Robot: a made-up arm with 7 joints.
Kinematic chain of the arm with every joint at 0, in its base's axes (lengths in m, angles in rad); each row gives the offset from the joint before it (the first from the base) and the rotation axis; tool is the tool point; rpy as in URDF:
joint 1: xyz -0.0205 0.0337 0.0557 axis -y
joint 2: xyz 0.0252 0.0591 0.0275 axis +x
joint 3: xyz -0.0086 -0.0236 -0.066 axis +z
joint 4: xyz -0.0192 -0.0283 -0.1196 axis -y
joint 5: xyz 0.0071 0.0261 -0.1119 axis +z
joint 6: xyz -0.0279 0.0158 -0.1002 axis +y
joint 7: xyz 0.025 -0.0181 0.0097 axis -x
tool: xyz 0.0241 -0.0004 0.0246 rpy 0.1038 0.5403 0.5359
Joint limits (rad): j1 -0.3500..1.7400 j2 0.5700..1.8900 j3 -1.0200..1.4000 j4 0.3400..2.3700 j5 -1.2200..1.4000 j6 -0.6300..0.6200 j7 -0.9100..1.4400
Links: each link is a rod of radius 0.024 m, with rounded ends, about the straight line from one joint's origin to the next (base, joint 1, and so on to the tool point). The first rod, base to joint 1, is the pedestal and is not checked.
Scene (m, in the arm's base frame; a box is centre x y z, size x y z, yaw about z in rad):
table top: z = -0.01
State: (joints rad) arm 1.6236 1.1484 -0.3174 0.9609 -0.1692 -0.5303 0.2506
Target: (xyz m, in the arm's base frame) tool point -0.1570 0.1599 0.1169
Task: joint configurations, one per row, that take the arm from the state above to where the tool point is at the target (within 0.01 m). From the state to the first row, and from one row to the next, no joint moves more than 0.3 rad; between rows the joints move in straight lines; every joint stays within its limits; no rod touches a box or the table.
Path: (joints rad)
1: 1.6469 1.2872 -0.0683 1.1829 -0.1591 -0.4876 0.3007
2: 1.6702 1.4259 0.1808 1.4049 -0.1491 -0.4448 0.3508
3: 1.6934 1.5647 0.4298 1.6269 -0.1390 -0.4021 0.4008
4: 1.7167 1.7034 0.6789 1.8488 -0.1290 -0.3593 0.4509
5: 1.7400 1.8422 0.9280 2.0708 -0.1189 -0.3166 0.5010

